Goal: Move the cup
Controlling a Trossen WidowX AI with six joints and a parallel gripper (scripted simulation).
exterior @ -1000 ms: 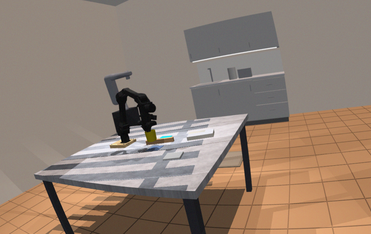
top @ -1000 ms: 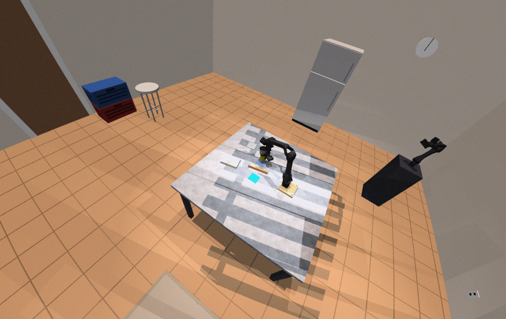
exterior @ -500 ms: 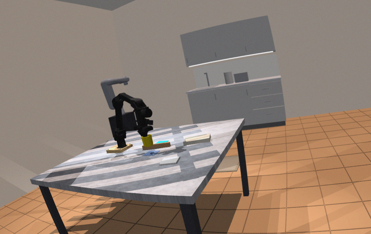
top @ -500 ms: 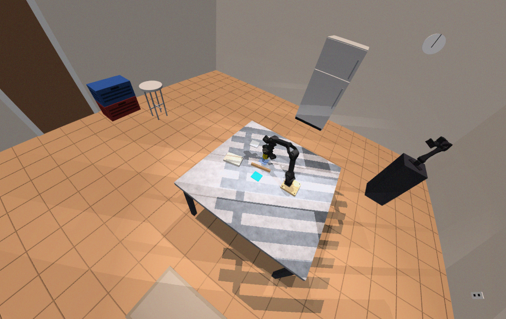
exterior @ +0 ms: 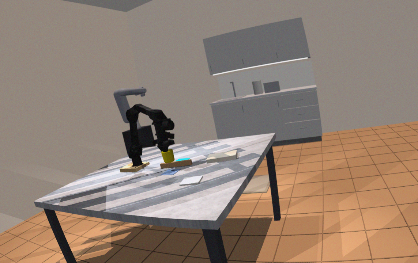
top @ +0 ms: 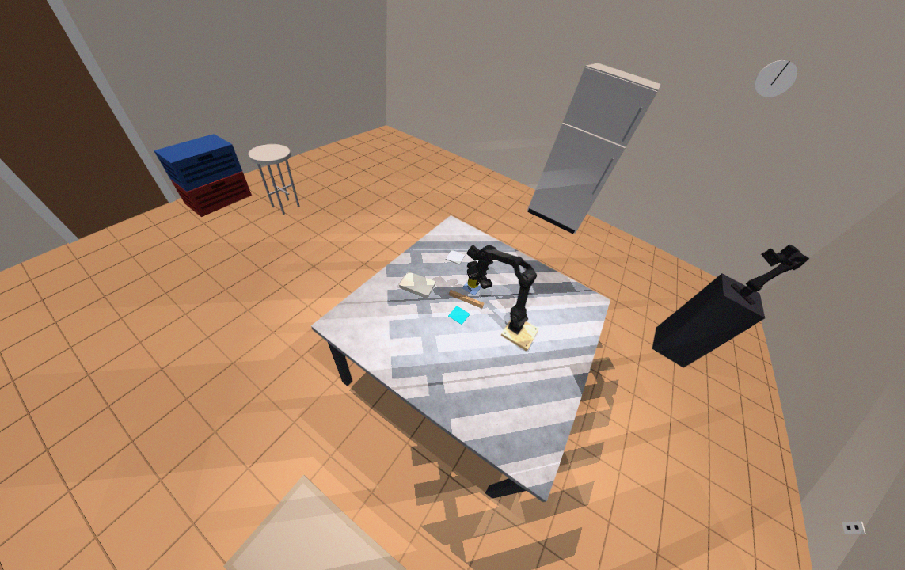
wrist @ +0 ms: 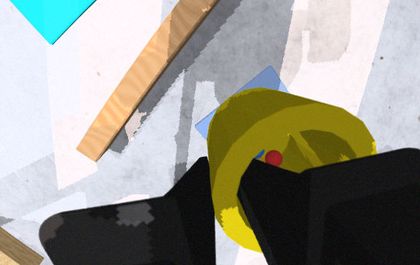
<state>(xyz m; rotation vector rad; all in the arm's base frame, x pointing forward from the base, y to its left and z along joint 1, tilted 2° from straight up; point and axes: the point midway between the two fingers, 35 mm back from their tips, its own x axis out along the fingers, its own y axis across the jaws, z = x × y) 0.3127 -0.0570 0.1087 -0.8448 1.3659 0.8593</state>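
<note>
Now: gripper tip 180 mm to the right of the cyan pad, 100 mm above it and 20 mm past it. Also, from my gripper tip: red marble: 30 mm to the right, 30 mm ahead, 20 mm below; yellow cup: 20 mm ahead, 10 mm to the right; wooden bar: 90 mm below, 70 mm to the left, 10 mm ahead.
</note>
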